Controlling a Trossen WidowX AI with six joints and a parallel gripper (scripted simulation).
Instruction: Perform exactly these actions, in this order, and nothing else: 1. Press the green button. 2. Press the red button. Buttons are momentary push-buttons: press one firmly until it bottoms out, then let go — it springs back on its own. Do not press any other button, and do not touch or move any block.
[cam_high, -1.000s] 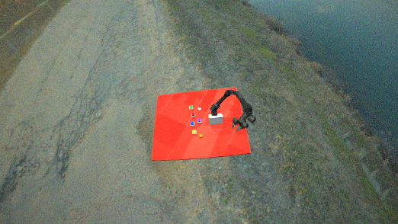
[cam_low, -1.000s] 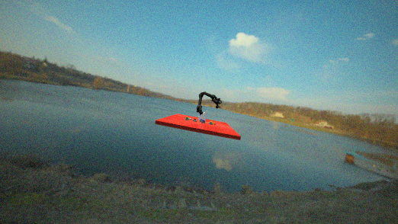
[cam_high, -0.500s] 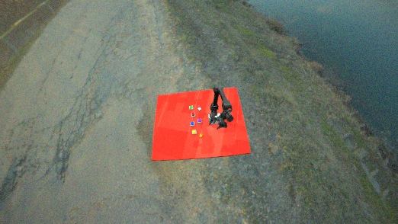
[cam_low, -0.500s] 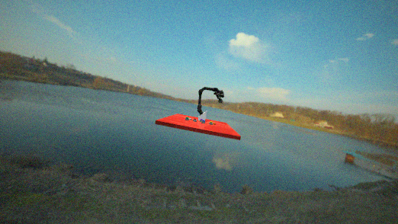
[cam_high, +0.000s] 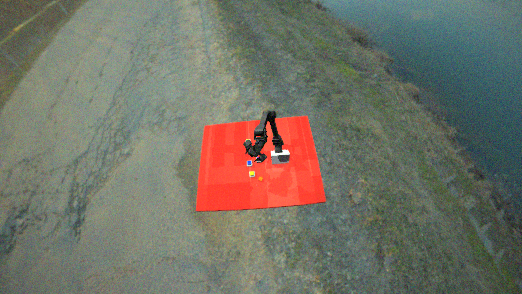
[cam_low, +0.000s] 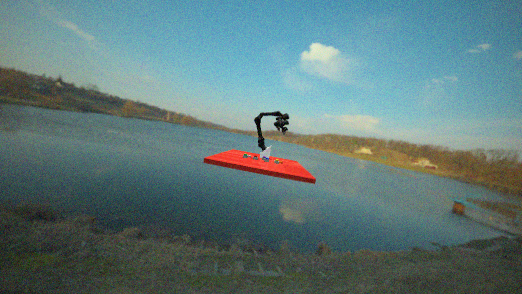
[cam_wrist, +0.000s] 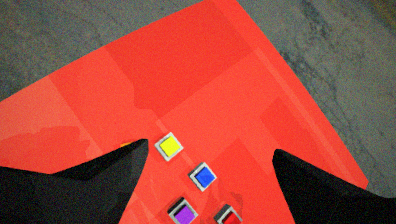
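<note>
Now: the green button 6 cm ahead of my gripper tip, 33 cm to the right of it and 29 cm below it. The rest, counted from my gripper tip: yellow button 2 cm ahead, 29 cm below; orange block 5 cm behind, 5 cm to the left, 31 cm below; blue button 4 cm ahead, 10 cm to the right, 29 cm below.
</note>
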